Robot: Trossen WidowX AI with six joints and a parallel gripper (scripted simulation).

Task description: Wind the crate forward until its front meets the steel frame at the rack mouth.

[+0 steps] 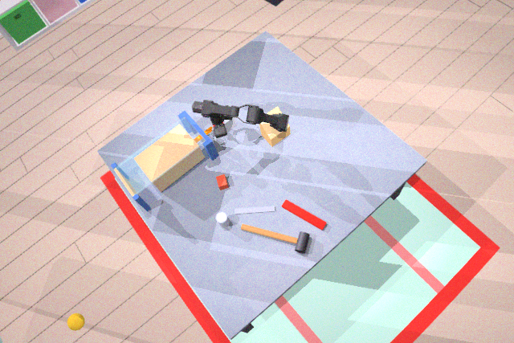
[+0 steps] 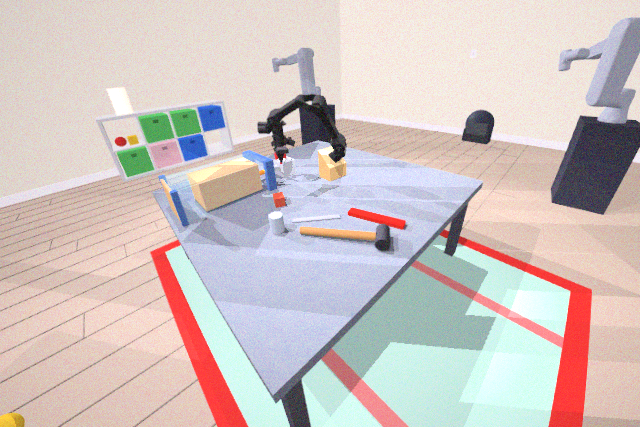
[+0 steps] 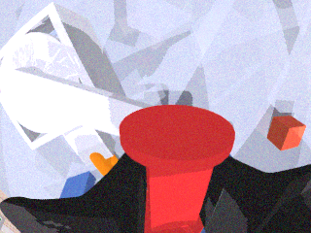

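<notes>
The white winch lies 90 mm behind my gripper tip, 80 mm below it and 70 mm to the right of it. The rest, counted from my gripper tip: white bar: 410 mm to the left, 180 mm ahead, 110 mm below; red knob: 20 mm above; white crank handle: 30 mm behind, 20 mm to the right, 10 mm below.
</notes>
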